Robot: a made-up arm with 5 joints.
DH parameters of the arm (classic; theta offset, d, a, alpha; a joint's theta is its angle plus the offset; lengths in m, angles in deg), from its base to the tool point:
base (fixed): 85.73 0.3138 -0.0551 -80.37
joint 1: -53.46 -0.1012 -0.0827 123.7
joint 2: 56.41 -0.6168 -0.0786 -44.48
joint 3: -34.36 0.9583 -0.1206 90
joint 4: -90 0.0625 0.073 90
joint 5: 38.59 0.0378 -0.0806 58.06
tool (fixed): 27.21 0.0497 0 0
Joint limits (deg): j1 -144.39..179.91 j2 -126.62..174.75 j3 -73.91..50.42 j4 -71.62..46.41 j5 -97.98..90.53
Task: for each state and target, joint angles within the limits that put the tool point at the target. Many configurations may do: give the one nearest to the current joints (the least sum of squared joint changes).
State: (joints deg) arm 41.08 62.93 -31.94 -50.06 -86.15
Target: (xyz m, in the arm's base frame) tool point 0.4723 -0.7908 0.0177
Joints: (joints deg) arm 56.77 57.36 -21.87 -53.44 -86.15
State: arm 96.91 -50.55 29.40 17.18 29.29
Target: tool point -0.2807 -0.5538 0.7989
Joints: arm 74.59 -25.72 13.17 0.46 20.54
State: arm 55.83 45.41 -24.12 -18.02 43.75
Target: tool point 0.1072 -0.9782 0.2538
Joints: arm 63.95 35.27 -31.63 -44.91 44.57
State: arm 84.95 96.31 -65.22 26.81 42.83
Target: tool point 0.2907 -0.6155 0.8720
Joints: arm 118.34 51.02 -65.10 3.70 29.06
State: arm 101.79 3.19 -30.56 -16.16 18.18
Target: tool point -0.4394 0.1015 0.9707
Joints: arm 122.11 -34.73 -39.68 -43.46 23.98
